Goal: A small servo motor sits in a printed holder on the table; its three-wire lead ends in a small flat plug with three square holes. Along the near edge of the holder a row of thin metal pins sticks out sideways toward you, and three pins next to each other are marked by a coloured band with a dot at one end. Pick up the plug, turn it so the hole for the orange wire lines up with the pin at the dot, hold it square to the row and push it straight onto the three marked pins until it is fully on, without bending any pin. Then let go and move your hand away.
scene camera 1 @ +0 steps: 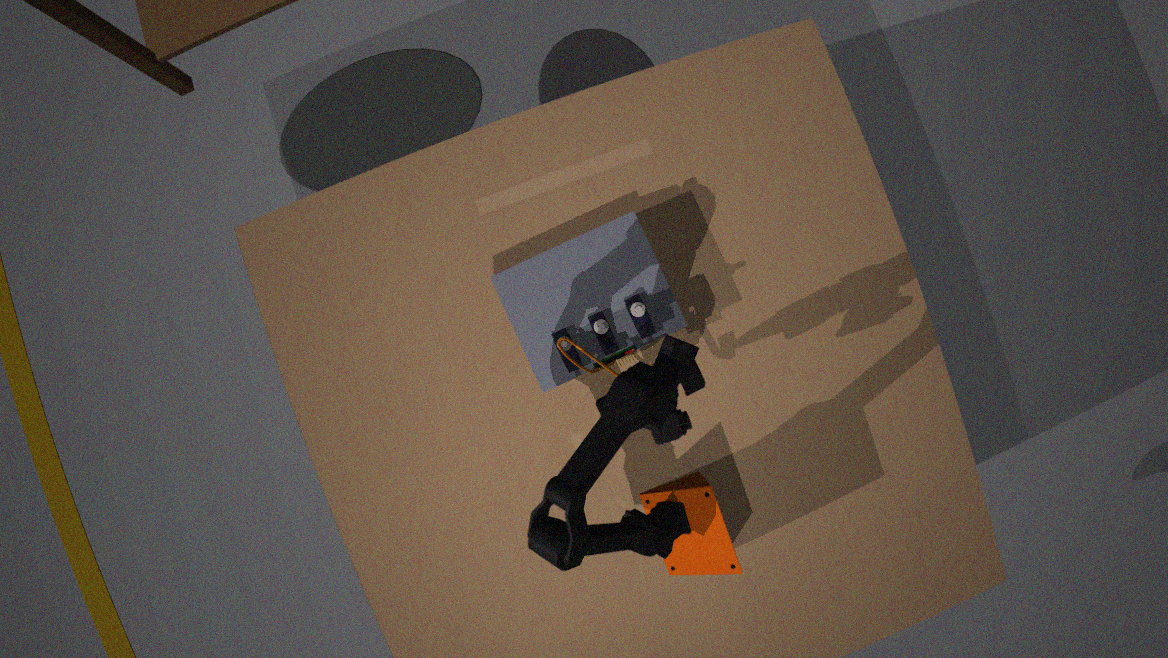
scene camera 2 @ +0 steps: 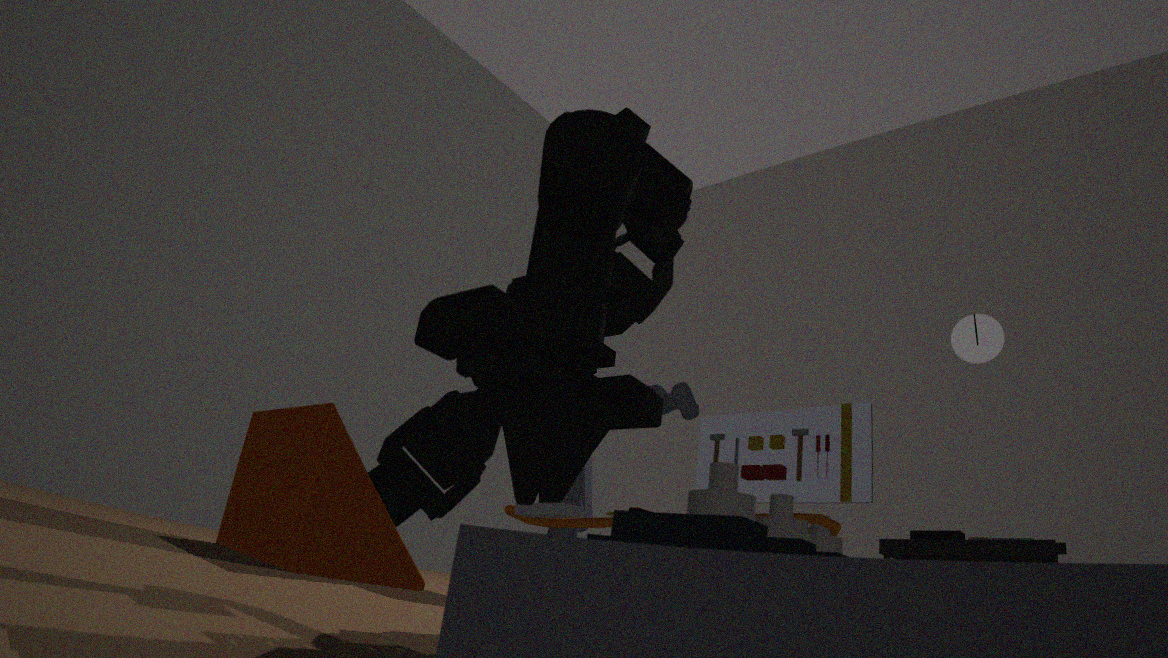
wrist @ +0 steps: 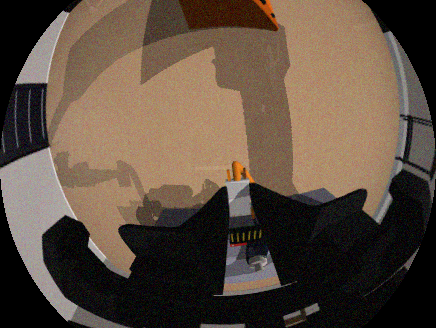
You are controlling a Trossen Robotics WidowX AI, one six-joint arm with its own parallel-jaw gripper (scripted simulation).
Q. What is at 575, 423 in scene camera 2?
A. My gripper.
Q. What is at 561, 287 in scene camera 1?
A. A grey holder plate.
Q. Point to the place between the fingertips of my gripper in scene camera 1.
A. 645, 388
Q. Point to a grey holder plate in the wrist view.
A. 237, 270
